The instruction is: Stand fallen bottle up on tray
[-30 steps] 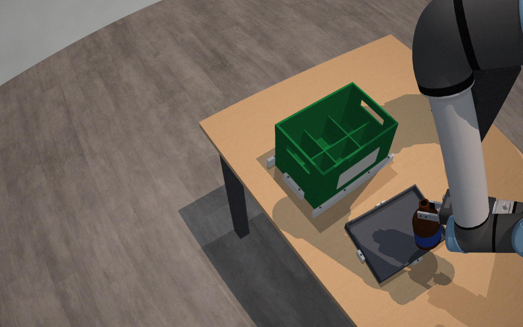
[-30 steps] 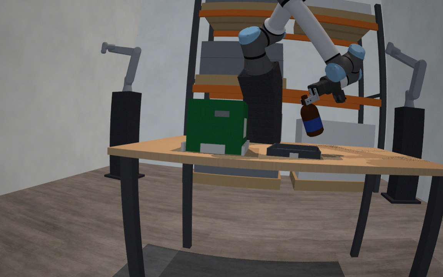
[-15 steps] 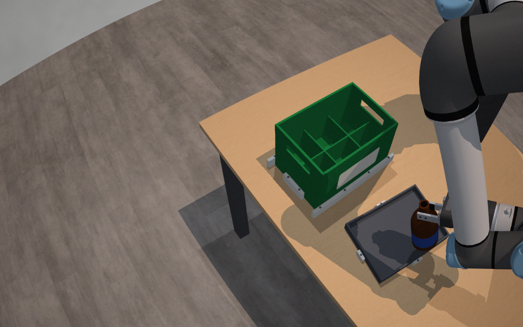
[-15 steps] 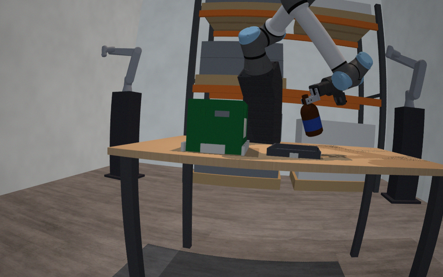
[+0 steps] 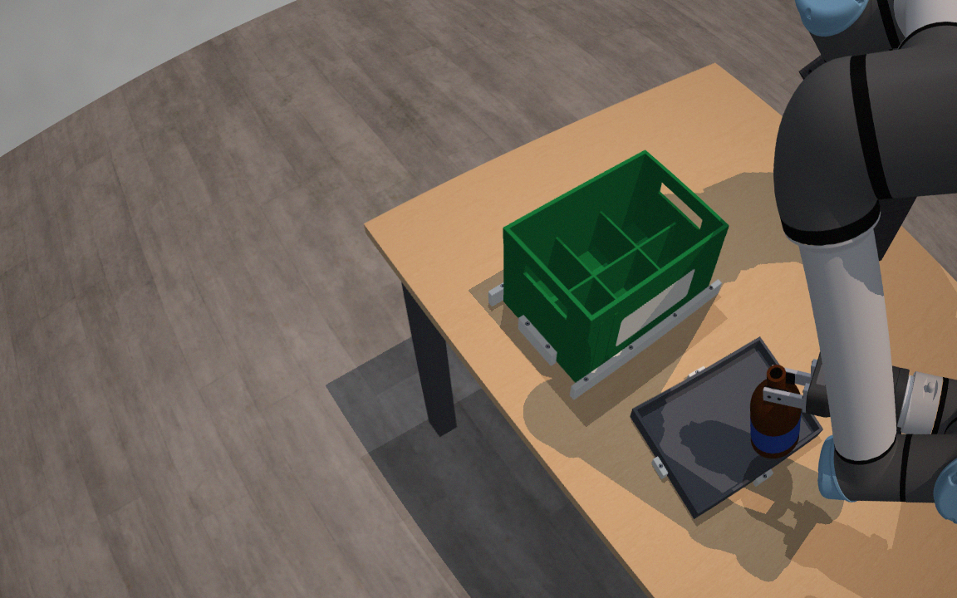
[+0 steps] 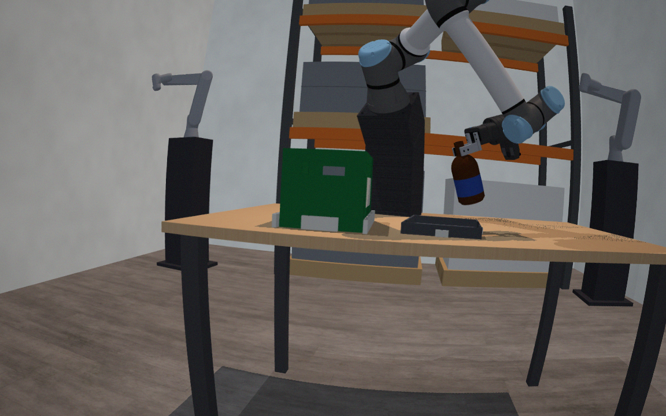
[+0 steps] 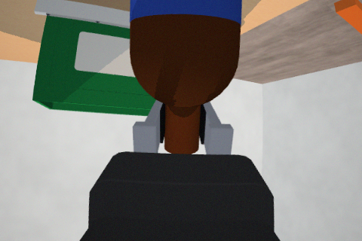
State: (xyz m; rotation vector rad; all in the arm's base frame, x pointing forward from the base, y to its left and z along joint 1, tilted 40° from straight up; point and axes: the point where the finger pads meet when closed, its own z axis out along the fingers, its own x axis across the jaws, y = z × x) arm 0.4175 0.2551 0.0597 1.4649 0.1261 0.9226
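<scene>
My hand is 10 mm past the brown bottle, 10 mm to the right of it and 50 mm above it. Round my hand: green crate 20 mm ahead, 320 mm to the right, 120 mm below; then dark grey tray 10 mm behind, 40 mm to the right, 190 mm below.
</scene>
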